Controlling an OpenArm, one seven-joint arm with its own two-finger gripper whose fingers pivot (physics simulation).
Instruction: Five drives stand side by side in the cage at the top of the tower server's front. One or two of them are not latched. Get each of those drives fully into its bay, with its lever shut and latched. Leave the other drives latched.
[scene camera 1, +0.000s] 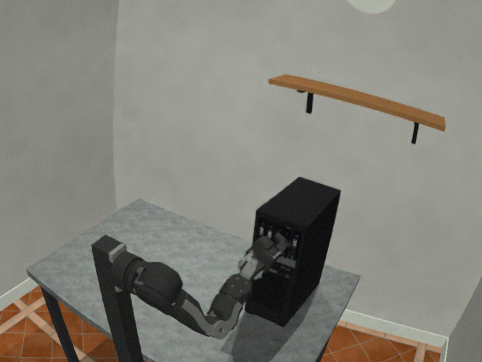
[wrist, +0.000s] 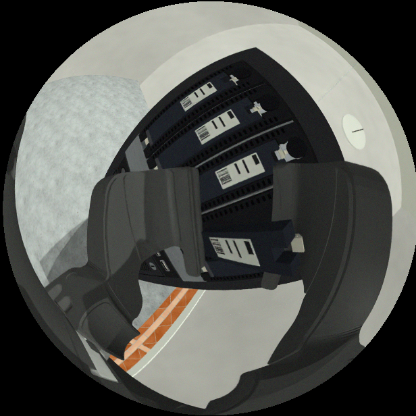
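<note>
The black tower server (scene camera 1: 320, 235) (wrist: 311, 112) stands upright, its drive cage at the top front. In the wrist view the first drive (wrist: 170, 117), second drive (wrist: 182, 146) and third drive (wrist: 212, 185) lie flush side by side with shut levers. The fourth drive's lever (wrist: 272, 246) is swung out and tilted over the fifth drive (wrist: 235, 271), which is mostly hidden. My gripper (scene camera 1: 283, 241) (wrist: 236, 225) is at the cage front, shut on that lever, which spans the gap between its fingertips. The fingers hide parts of the cage.
The server stands on the grey table (scene camera 1: 165, 235) (wrist: 75, 150), near its right end. A front panel with ports (wrist: 162, 267) lies beside the cage, partly behind the left finger. A wooden shelf (scene camera 1: 355, 99) is on the wall above. The arm reaches in from the post (scene camera 1: 112, 295).
</note>
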